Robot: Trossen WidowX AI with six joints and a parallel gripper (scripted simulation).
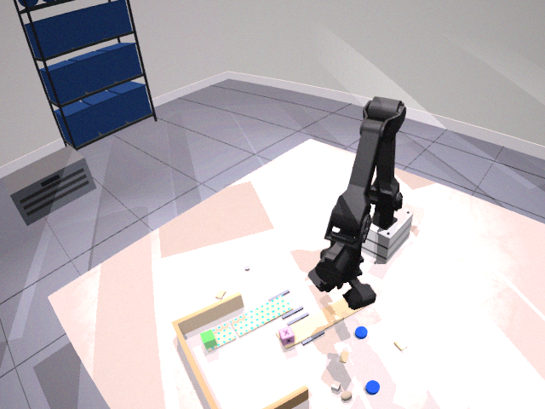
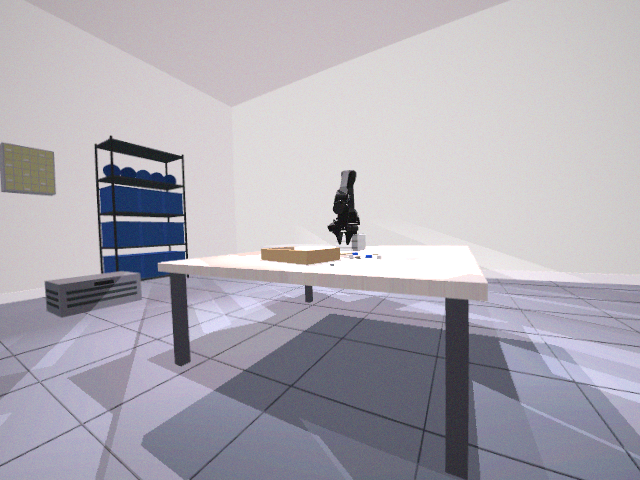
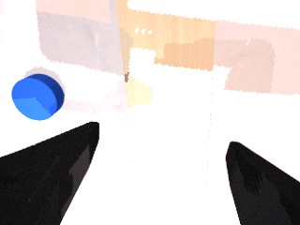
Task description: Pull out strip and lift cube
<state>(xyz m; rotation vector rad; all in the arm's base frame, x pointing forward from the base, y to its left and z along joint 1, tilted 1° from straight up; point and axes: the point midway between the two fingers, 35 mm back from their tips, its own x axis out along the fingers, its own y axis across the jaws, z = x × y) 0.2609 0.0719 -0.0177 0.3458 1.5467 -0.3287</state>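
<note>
Right now my gripper tip is 50 mm short of the tan strip, 20 mm to the left of it and 50 mm above it. Round my gripper tip: pebble (180 mm ahead, 160 mm to the left, 40 mm below); then labelled cube (160 mm ahead, 40 mm to the right, 30 mm below).
</note>
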